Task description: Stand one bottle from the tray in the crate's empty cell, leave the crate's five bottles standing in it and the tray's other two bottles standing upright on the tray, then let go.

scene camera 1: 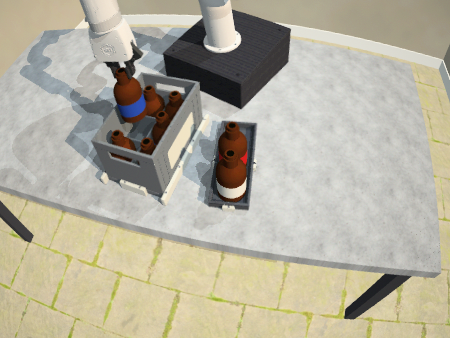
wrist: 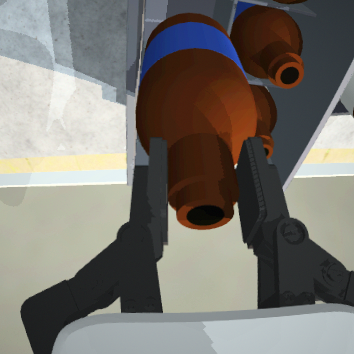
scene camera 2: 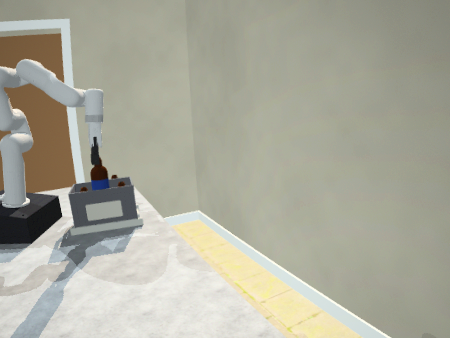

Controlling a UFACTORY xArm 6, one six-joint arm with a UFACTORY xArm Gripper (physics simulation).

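Places are measured from the arm's base along level axes (x back, y down, z right), in centimetres.
Where they show: gripper, fingertip midpoint: [scene camera 1: 125, 74] [wrist: 202, 156] [scene camera 2: 95, 163]; arm's base, link origin: [scene camera 1: 222, 41] [scene camera 2: 16, 203].
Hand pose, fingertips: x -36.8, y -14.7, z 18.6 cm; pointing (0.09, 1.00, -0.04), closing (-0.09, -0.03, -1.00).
Note:
Each offset is from my fingertips to the top centre of the thing. "spot": to the spot under its first point. Level surfaces: height alone.
My gripper [scene camera 1: 123, 71] [scene camera 2: 96, 160] [wrist: 202, 156] is shut on the neck of the blue-labelled brown bottle @(dy -2.5, dx -1.1, dz +0.0 cm) [scene camera 1: 128, 91] [scene camera 2: 99, 174] [wrist: 195, 95]. The bottle hangs roughly upright at the left side of the grey crate @(dy +10.2, dx -2.1, dz -4.4 cm) [scene camera 1: 131, 171] [scene camera 2: 77, 207]. In scene camera 2 its lower end is hidden behind the crate wall; how far its base is above the crate's floor cannot be told. Several brown bottles stand in the crate, among them one @(dy +11.4, dx -2.6, dz -8.7 cm) [scene camera 1: 161, 130] near the right wall. A red-labelled bottle @(dy +11.7, dx -4.5, dz -26.9 cm) [scene camera 1: 233, 141] and a white-labelled bottle @(dy +11.7, dx -13.0, dz -27.6 cm) [scene camera 1: 231, 175] stand upright on the tray @(spot: dy +25.3, dx -18.2, dz -31.0 cm) [scene camera 1: 242, 205].
The robot's black base block [scene camera 1: 202, 67] [scene camera 2: 37, 215] stands behind the crate. The tray lies to the crate's right in scene camera 1. Pale strips @(spot: dy +26.7, dx -15.1, dz -12.3 cm) [scene camera 1: 172, 190] edge the crate's foot. The grey table @(dy +27.7 cm) [scene camera 1: 325, 200] bears them all.

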